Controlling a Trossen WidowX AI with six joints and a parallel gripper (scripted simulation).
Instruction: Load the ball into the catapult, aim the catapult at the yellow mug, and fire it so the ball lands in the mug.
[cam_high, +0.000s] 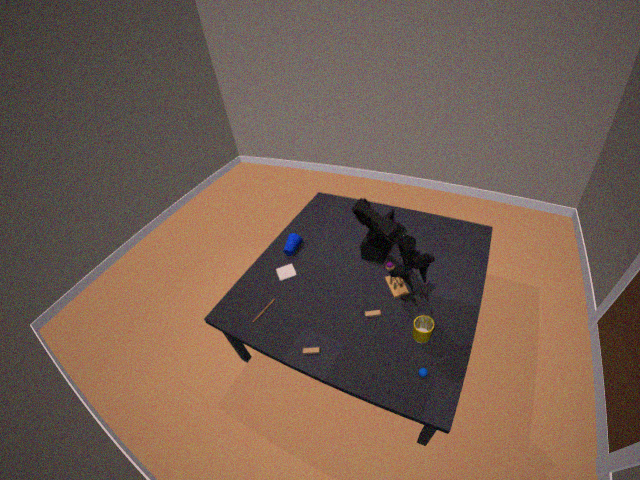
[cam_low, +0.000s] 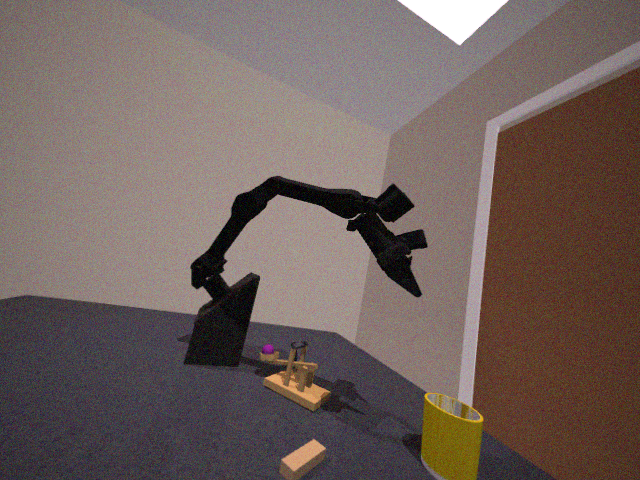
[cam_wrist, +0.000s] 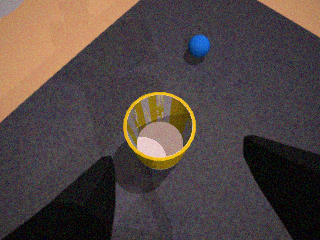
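The purple ball is 280 mm behind my gripper tip, 220 mm below it and 210 mm to the right of it. The rest, counted from my gripper tip: blue ball 260 mm below, 240 mm ahead, 110 mm to the left; then yellow mug 250 mm below, 60 mm to the left, 50 mm ahead; then catapult 230 mm below, 230 mm behind, 160 mm to the right.
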